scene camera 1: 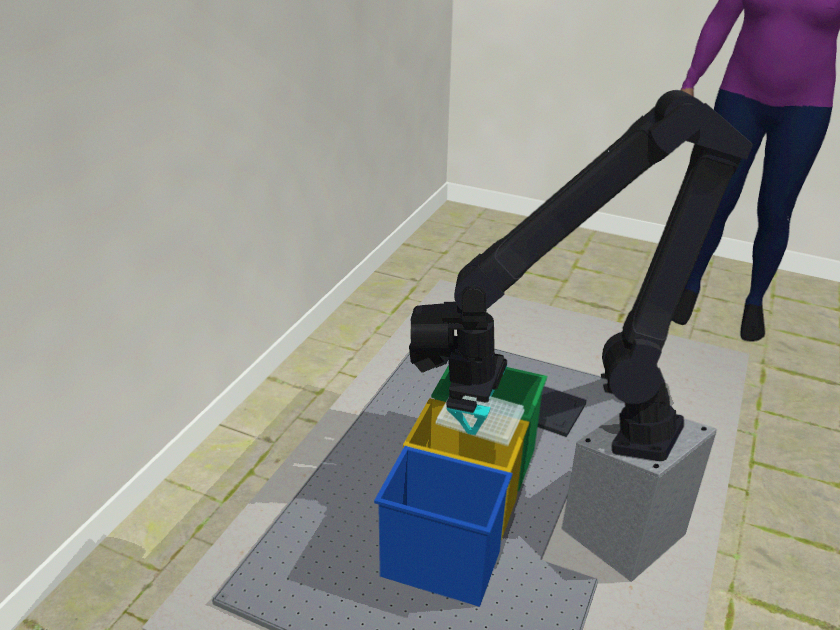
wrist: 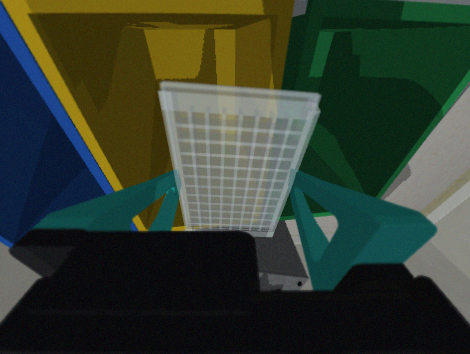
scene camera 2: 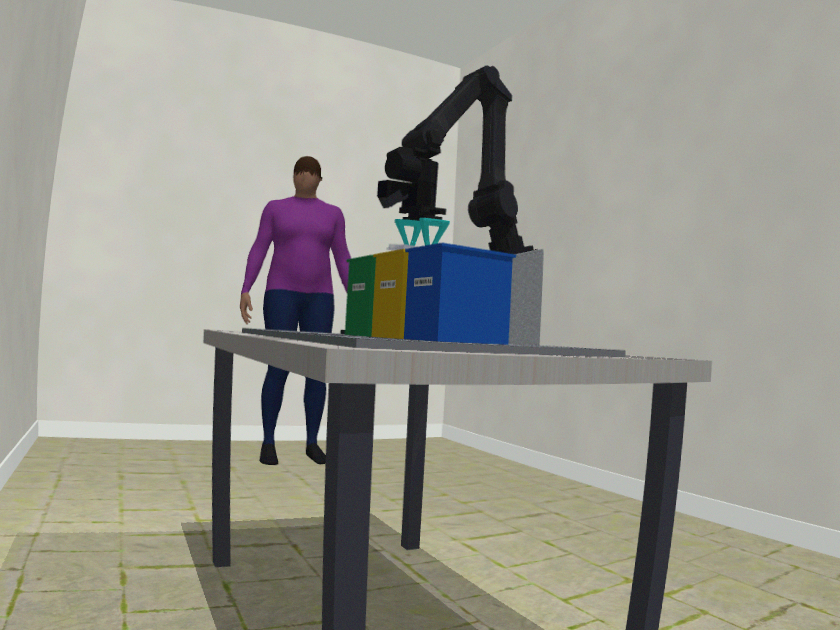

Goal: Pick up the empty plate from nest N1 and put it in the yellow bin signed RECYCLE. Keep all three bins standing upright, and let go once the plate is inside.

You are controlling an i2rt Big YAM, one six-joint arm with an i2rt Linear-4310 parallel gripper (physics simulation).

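Frame: origin at the arm's base, x left, y back, z up, level; millimetres.
Seen in the pictures: gripper, fingertip midpoint: (scene camera 1: 478, 415) (wrist: 234, 176); arm's base, origin of the base link: (scene camera 1: 648, 438).
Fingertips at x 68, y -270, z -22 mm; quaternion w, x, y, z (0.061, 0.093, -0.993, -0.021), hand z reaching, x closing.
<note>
Offsets run from my fingertips to a thing's top centre. "spot": to the spot under its first point.
A clear, pale plate with a grid of wells (scene camera 1: 502, 420) (scene camera 2: 395, 246) (wrist: 235, 155) is held roughly flat between the teal fingers of my gripper (scene camera 1: 478, 420) (scene camera 2: 418, 244) (wrist: 234, 176), which is shut on its two long sides. The plate is over the opening of the yellow bin @(dx +35, dy -2, dz -13 mm) (scene camera 1: 457, 457) (scene camera 2: 389, 305) (wrist: 150, 6), a little above rim height. In the wrist view its right side overlaps the edge towards the green bin @(dx -102, dy -27, dz -13 mm) (scene camera 1: 532, 440) (scene camera 2: 359, 305) (wrist: 435, 12). The yellow bin stands upright. Its sign is too small to read surely. Nest N1 cannot be made out.
The blue bin @(dx +163, dy +25, dz -13 mm) (scene camera 1: 434, 549) (scene camera 2: 474, 298) stands upright on the other side of the yellow one; all three bins are in a close row. A dark pad @(spot: dx -305, dy +54, dz -181 mm) (scene camera 1: 563, 410) lies beside the green bin. The arm's grey pedestal (scene camera 1: 610, 508) stands beside the row. A person (scene camera 1: 776, 61) (scene camera 2: 305, 244) stands behind.
</note>
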